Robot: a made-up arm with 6 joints.
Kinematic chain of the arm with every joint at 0, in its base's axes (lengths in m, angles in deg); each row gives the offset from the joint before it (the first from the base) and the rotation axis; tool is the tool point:
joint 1: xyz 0 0 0.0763 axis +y
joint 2: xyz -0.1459 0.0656 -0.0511 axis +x
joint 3: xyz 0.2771 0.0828 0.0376 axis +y
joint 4: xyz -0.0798 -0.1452 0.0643 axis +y
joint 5: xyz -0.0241 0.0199 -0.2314 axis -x
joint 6: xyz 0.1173 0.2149 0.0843 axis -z
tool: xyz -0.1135 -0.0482 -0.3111
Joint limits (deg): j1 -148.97..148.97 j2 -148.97..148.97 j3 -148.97..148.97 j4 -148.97..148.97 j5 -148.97..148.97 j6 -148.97..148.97
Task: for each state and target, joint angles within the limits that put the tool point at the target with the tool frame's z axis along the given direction. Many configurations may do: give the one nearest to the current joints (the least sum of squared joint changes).
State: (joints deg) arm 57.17 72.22 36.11 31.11 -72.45 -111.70
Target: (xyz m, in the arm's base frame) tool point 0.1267 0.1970 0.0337 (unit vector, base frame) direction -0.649 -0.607 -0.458
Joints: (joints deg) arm 53.65 51.47 45.14 -6.57 -91.46 -66.78
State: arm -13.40 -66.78 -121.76 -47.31 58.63 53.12
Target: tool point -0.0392 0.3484 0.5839 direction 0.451 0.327 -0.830
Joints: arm -43.52 -34.85 -113.66 -42.82 52.19 85.50
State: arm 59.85 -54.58 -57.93 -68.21 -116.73 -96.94
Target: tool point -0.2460 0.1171 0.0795 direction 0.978 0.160 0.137
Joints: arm 82.03 -98.25 -102.10 -77.98 -90.95 -80.58
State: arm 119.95 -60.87 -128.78 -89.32 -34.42 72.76
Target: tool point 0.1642 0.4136 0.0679 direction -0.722 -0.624 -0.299
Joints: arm 82.11 -22.46 -99.44 -92.44 -16.73 28.76
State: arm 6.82 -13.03 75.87 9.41 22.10 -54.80
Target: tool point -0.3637 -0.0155 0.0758 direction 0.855 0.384 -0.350
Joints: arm 22.59 -34.88 30.94 45.43 18.17 -91.56
